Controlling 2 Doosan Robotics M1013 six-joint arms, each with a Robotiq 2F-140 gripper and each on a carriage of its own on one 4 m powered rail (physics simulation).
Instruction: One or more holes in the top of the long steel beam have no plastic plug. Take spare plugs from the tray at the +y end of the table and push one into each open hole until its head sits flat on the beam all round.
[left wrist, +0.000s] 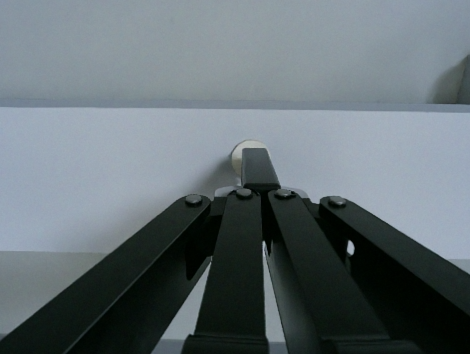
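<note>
The long steel beam (100, 165) runs as a pale band across the left wrist view from side to side. A cream, round plug head (237, 157) shows on its top near the middle of the view, partly hidden behind my left fingertips. My left gripper (253, 167) is shut and empty, its fingertips together at the plug head. Whether they touch the head, and whether the head sits flat all round, I cannot tell. No open hole shows in this view. The spare plug tray and my right gripper do not show in this view.
A grey block (465, 85) stands partly in view at the right edge, against the beam's far side. A grey surface (200, 50) lies beyond the beam, and another grey strip lies on the near side. The black finger linkages hide much of the near side.
</note>
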